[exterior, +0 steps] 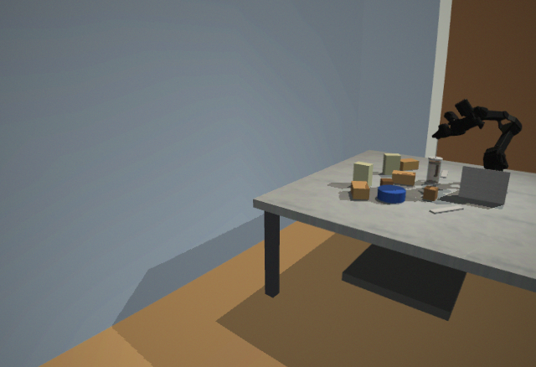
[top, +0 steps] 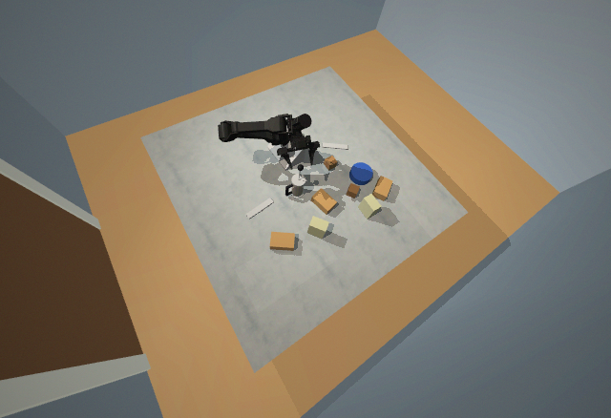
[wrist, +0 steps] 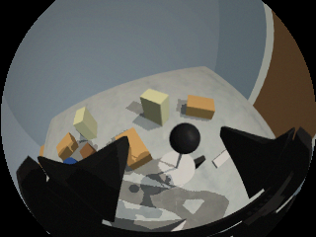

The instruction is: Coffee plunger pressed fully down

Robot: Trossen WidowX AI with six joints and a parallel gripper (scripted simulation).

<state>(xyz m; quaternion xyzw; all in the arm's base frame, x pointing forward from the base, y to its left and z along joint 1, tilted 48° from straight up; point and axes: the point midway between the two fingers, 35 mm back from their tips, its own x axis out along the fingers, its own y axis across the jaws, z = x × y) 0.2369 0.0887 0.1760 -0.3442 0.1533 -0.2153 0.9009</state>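
My gripper tip is now 120 mm above the coffee press and 20 mm to the left of it. From my gripper tip the other things lie so: blue round disc 350 mm to the left, 220 mm below, 90 mm ahead.
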